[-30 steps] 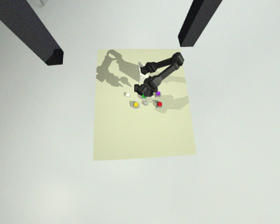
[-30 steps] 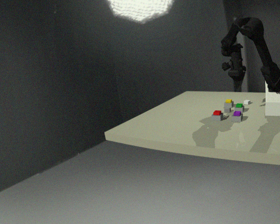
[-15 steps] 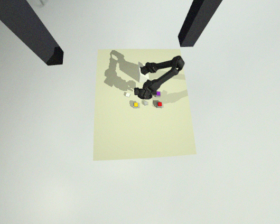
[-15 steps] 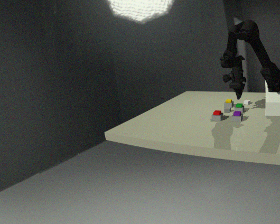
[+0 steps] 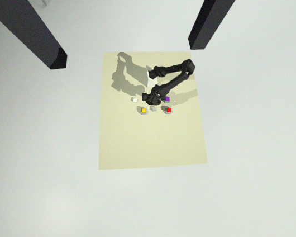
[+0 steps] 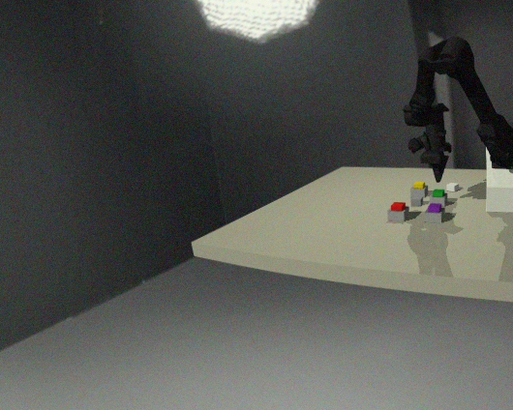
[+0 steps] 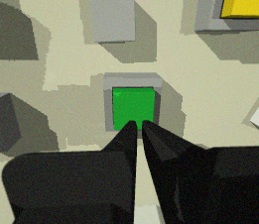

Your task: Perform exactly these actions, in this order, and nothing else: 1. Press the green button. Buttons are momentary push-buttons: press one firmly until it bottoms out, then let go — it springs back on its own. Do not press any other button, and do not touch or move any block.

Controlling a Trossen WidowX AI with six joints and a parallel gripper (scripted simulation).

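My gripper tip is 30 mm above the green button. From my gripper tip the other things lie so: small grey block 70 mm ahead, 10 mm to the left, 50 mm below; then purple button 10 mm behind, 140 mm to the left, 30 mm below; then yellow button 80 mm ahead, 80 mm to the right, 30 mm below.
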